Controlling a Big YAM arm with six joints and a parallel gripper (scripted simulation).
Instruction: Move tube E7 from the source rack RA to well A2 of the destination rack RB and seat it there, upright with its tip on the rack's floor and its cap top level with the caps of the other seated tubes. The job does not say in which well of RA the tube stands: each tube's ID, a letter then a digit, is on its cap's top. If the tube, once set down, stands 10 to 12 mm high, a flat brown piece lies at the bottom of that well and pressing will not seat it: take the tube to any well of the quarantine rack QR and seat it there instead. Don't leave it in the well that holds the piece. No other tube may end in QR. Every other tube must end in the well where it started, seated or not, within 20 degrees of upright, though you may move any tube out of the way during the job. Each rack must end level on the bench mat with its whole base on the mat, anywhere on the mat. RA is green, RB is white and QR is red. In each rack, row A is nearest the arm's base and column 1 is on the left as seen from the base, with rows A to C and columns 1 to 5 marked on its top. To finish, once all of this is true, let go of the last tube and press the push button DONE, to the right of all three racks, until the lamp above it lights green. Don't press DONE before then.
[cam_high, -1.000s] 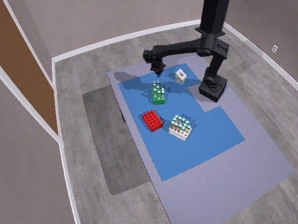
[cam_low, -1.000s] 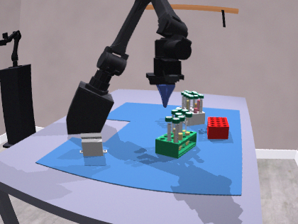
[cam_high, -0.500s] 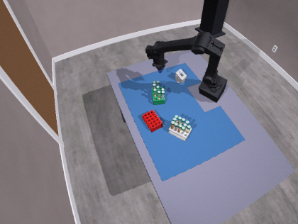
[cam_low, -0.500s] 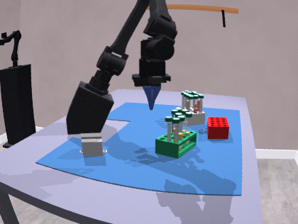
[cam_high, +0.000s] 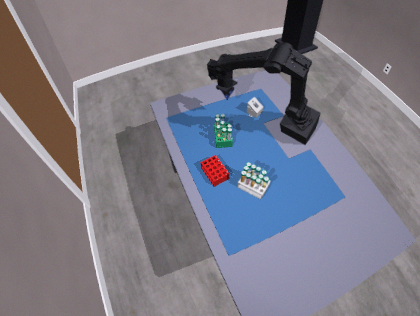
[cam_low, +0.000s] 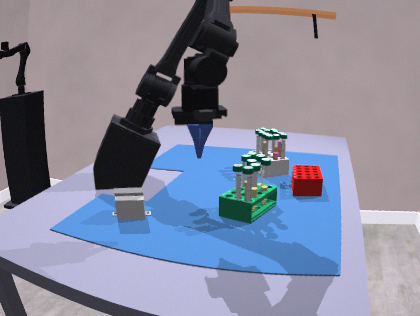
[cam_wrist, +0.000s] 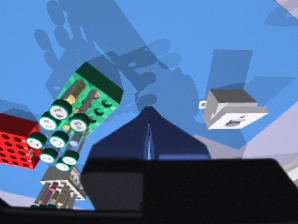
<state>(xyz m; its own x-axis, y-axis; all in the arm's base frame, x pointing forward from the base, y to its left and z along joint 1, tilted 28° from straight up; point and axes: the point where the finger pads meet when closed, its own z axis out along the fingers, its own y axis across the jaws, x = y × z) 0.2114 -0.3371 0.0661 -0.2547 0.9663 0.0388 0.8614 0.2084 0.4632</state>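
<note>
The grey done button box lies 19 cm behind my hand, 14 cm below it and 5 cm to the left of it. The rest, counted from my hand: green rack ra 14 cm below, 11 cm to the left, 10 cm ahead; then red rack QR 27 cm to the left, 26 cm ahead, 14 cm below; then white rack RB 44 cm to the left, 14 cm below, 14 cm ahead.
</note>
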